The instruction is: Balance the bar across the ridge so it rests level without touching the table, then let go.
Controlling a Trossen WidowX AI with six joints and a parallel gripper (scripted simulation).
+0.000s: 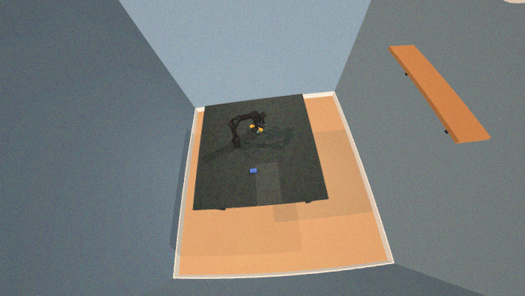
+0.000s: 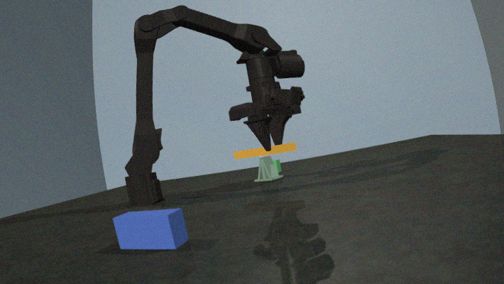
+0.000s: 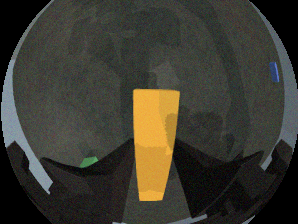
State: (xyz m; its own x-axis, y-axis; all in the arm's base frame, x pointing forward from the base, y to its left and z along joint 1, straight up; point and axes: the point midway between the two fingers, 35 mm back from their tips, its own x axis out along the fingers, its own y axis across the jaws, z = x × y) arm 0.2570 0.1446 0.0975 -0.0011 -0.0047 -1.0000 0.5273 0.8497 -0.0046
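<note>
My gripper tip is 2 cm to the right of the orange bar and 2 cm past it. Also, from my gripper tip: blue block 46 cm to the right, 9 cm behind, 5 cm below; then small green block 15 cm to the left, 5 cm below, 3 cm behind.
</note>
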